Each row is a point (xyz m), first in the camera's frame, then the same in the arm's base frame.
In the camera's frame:
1: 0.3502 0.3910 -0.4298
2: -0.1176 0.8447 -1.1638
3: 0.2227 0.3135 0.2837
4: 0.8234 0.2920 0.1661
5: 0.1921 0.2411 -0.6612
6: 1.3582 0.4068 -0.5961
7: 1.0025 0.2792 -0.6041
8: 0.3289 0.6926 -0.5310
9: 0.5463 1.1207 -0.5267
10: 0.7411 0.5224 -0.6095
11: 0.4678 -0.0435 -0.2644
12: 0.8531 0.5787 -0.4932
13: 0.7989 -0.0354 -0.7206
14: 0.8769 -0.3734 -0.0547
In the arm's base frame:
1: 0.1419 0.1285 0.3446
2: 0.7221 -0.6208 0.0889
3: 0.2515 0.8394 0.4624
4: -0.2202 0.6337 0.7946
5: 0.1386 -0.0112 0.0591
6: -0.6123 -0.2047 0.9480
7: -0.4332 -0.1097 0.6290
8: 0.3481 -0.0595 0.4988
9: 0.4706 -0.2312 0.9302
10: -0.0783 -0.1484 0.6224
11: -0.2180 0.4026 0.1855
12: -0.1134 -0.0776 0.7741
13: -0.5011 -0.0815 0.2435
14: -0.7213 0.6340 0.3013

